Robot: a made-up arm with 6 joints. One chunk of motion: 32 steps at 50 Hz.
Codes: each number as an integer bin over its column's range. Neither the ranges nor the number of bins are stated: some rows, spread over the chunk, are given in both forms.
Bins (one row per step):
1: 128 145 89 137 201 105
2: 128 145 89 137 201 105
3: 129 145 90 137 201 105
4: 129 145 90 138 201 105
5: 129 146 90 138 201 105
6: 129 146 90 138 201 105
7: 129 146 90 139 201 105
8: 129 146 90 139 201 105
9: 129 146 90 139 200 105
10: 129 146 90 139 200 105
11: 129 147 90 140 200 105
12: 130 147 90 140 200 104
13: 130 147 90 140 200 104
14: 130 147 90 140 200 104
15: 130 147 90 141 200 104
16: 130 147 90 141 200 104
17: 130 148 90 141 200 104
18: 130 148 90 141 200 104
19: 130 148 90 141 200 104
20: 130 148 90 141 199 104
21: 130 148 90 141 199 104
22: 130 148 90 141 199 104
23: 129 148 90 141 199 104
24: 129 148 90 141 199 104
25: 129 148 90 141 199 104
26: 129 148 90 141 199 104
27: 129 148 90 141 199 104
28: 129 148 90 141 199 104
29: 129 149 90 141 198 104
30: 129 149 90 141 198 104
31: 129 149 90 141 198 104
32: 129 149 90 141 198 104
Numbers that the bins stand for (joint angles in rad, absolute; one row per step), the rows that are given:
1: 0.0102 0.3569 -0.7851 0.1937 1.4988 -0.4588
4: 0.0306 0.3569 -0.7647 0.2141 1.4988 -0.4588
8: 0.0306 0.3773 -0.7647 0.2345 1.4988 -0.4588
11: 0.0306 0.3976 -0.7647 0.2549 1.4784 -0.4588
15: 0.0510 0.3976 -0.7647 0.2753 1.4784 -0.4792
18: 0.0510 0.4180 -0.7647 0.2753 1.4784 -0.4792
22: 0.0510 0.4180 -0.7647 0.2753 1.4580 -0.4792
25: 0.0306 0.4180 -0.7647 0.2753 1.4580 -0.4792
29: 0.0306 0.4384 -0.7647 0.2753 1.4376 -0.4792
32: 0.0306 0.4384 -0.7647 0.2753 1.4376 -0.4792
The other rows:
2: 0.0102 0.3569 -0.7851 0.1937 1.4988 -0.4588
3: 0.0306 0.3569 -0.7647 0.1937 1.4988 -0.4588
5: 0.0306 0.3773 -0.7647 0.2141 1.4988 -0.4588
6: 0.0306 0.3773 -0.7647 0.2141 1.4988 -0.4588
7: 0.0306 0.3773 -0.7647 0.2345 1.4988 -0.4588
9: 0.0306 0.3773 -0.7647 0.2345 1.4784 -0.4588
10: 0.0306 0.3773 -0.7647 0.2345 1.4784 -0.4588
12: 0.0510 0.3976 -0.7647 0.2549 1.4784 -0.4792
13: 0.0510 0.3976 -0.7647 0.2549 1.4784 -0.4792
14: 0.0510 0.3976 -0.7647 0.2549 1.4784 -0.4792
16: 0.0510 0.3976 -0.7647 0.2753 1.4784 -0.4792
17: 0.0510 0.4180 -0.7647 0.2753 1.4784 -0.4792
19: 0.0510 0.4180 -0.7647 0.2753 1.4784 -0.4792
20: 0.0510 0.4180 -0.7647 0.2753 1.4580 -0.4792
21: 0.0510 0.4180 -0.7647 0.2753 1.4580 -0.4792
23: 0.0306 0.4180 -0.7647 0.2753 1.4580 -0.4792
24: 0.0306 0.4180 -0.7647 0.2753 1.4580 -0.4792
26: 0.0306 0.4180 -0.7647 0.2753 1.4580 -0.4792
27: 0.0306 0.4180 -0.7647 0.2753 1.4580 -0.4792
28: 0.0306 0.4180 -0.7647 0.2753 1.4580 -0.4792
30: 0.0306 0.4384 -0.7647 0.2753 1.4376 -0.4792
31: 0.0306 0.4384 -0.7647 0.2753 1.4376 -0.4792

